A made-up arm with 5 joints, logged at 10 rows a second.
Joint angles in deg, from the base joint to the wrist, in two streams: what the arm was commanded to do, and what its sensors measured. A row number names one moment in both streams.
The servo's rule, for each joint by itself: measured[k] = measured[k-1] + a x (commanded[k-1-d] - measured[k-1]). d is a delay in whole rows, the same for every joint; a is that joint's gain. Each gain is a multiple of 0.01, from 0.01 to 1. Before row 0 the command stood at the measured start. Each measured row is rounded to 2 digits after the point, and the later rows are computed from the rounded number. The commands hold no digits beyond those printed.
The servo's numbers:
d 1
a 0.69 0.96 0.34 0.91 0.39
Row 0, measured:
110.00 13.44 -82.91 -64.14 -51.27
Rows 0 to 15, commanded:
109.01 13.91 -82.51 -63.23 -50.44
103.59 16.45 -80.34 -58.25 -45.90
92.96 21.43 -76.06 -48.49 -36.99
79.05 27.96 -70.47 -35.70 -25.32
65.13 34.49 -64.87 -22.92 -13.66
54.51 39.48 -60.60 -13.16 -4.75
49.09 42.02 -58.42 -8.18 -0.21
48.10 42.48 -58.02 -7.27 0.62
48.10 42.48 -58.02 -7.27 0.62
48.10 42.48 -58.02 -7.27 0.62
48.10 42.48 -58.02 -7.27 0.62
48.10 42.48 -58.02 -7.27 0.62
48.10 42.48 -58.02 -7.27 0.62
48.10 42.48 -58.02 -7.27 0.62
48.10 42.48 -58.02 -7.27 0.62
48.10 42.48 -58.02 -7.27 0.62
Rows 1 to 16, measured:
110.00 13.44 -82.91 -64.14 -51.27
109.32 13.89 -82.77 -63.31 -50.95
105.37 16.35 -81.94 -58.71 -48.98
96.81 21.23 -79.94 -49.41 -44.30
84.56 27.69 -76.72 -36.93 -36.90
71.15 34.22 -72.69 -24.18 -27.84
59.67 39.27 -68.58 -14.15 -18.83
52.37 41.91 -65.13 -8.72 -11.57
49.42 42.46 -62.71 -7.40 -6.82
48.51 42.48 -61.12 -7.28 -3.92
48.23 42.48 -60.07 -7.27 -2.15
48.14 42.48 -59.37 -7.27 -1.07
48.11 42.48 -58.91 -7.27 -0.41
48.10 42.48 -58.61 -7.27 -0.01
48.10 42.48 -58.41 -7.27 0.24
48.10 42.48 -58.28 -7.27 0.39

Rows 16 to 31, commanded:
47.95 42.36 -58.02 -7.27 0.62
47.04 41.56 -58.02 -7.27 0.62
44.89 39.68 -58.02 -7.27 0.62
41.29 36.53 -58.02 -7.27 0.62
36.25 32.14 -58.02 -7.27 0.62
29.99 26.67 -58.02 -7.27 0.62
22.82 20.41 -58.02 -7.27 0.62
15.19 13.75 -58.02 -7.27 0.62
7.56 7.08 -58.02 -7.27 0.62
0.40 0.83 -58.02 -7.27 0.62
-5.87 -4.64 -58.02 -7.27 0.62
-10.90 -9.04 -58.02 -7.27 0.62
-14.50 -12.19 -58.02 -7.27 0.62
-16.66 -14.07 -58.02 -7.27 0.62
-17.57 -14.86 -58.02 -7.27 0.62
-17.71 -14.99 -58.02 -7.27 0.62
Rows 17 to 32, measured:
48.10 42.48 -58.19 -7.27 0.48
48.00 42.36 -58.13 -7.27 0.53
47.34 41.59 -58.09 -7.27 0.57
45.65 39.76 -58.07 -7.27 0.59
42.64 36.66 -58.05 -7.27 0.60
38.23 32.32 -58.04 -7.27 0.61
32.54 26.90 -58.03 -7.27 0.61
25.83 20.67 -58.03 -7.27 0.61
18.49 14.03 -58.03 -7.27 0.61
10.95 7.36 -58.03 -7.27 0.61
3.67 1.09 -58.03 -7.27 0.61
-2.91 -4.41 -58.03 -7.27 0.61
-8.42 -8.85 -58.03 -7.27 0.61
-12.62 -12.06 -58.03 -7.27 0.61
-15.41 -13.99 -58.03 -7.27 0.61
-16.90 -14.83 -58.03 -7.27 0.61

